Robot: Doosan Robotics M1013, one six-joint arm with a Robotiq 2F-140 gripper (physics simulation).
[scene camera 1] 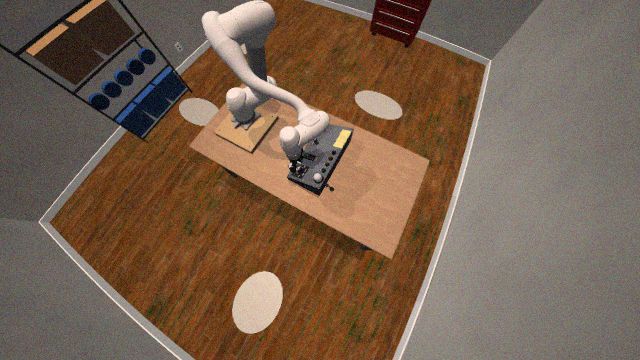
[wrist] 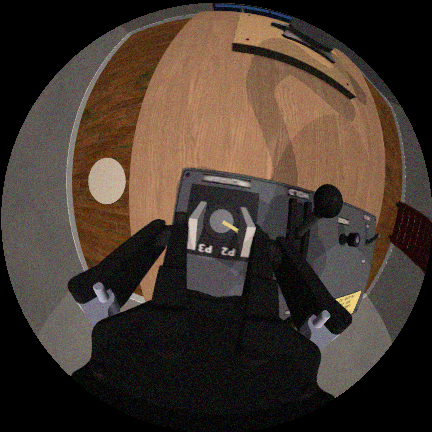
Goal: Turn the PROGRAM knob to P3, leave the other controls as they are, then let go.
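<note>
The PROGRAM knob has a round grey top on a dark square plate of the control panel. In the wrist view its yellow pointer is directed to the lower right, to the right of the P2 mark and away from the P3 mark. My gripper is shut on the PROGRAM knob, with one pale fingertip at its left and one at its right. The right fingertip covers the part of the dial right of P2. The knob's sides are partly hidden.
A lever with a black ball stands right of the knob in the wrist view, with a small black knob beyond. A white round button is at the panel's near end. A wooden board lies on the table.
</note>
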